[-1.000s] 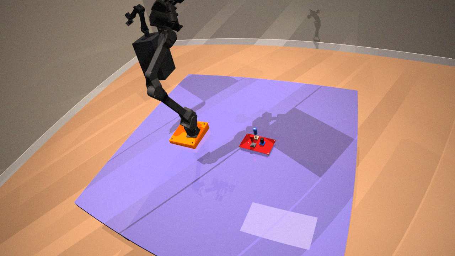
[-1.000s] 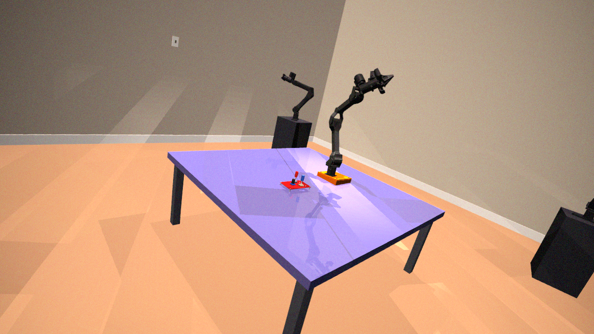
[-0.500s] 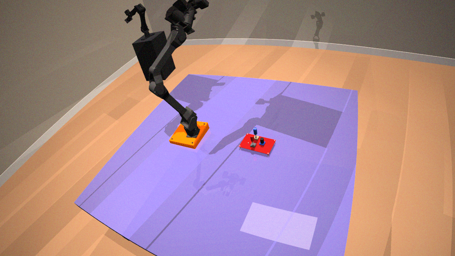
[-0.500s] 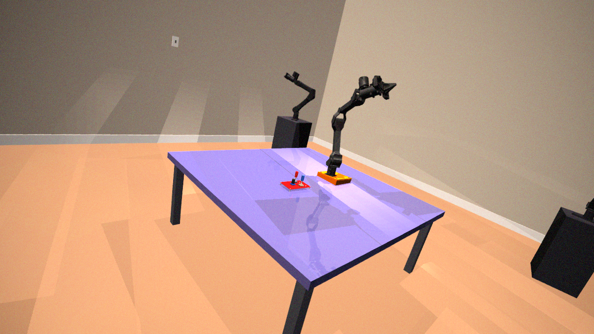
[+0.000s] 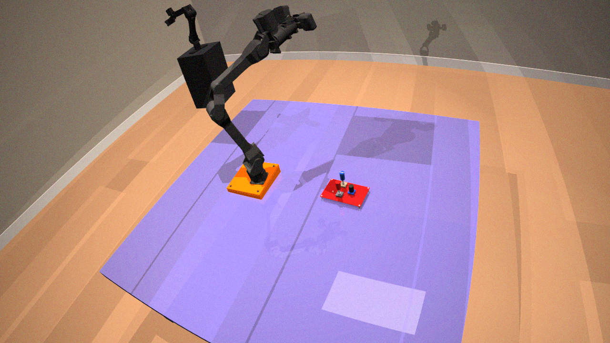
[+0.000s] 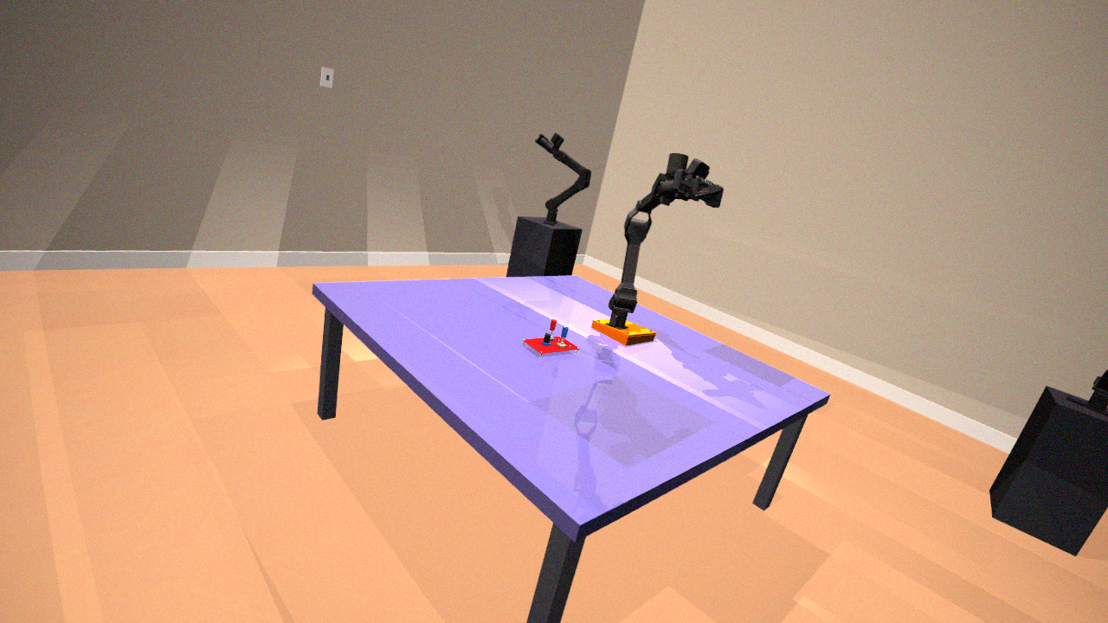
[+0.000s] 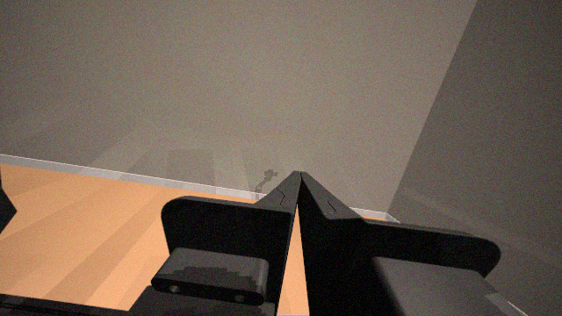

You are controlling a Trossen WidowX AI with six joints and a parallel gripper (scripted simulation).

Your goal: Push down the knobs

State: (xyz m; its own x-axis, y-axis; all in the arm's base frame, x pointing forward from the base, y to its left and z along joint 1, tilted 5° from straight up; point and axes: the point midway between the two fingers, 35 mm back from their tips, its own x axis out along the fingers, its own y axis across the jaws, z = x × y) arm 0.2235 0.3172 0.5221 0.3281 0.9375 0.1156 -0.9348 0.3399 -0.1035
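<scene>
My gripper tip is 13 cm short of the grey potentiometer, 35 cm to the left of it and 54 cm above it. From my gripper tip the other things lie so: potentiometer with blue knob 14 cm ahead, 30 cm to the right, 54 cm below.
</scene>
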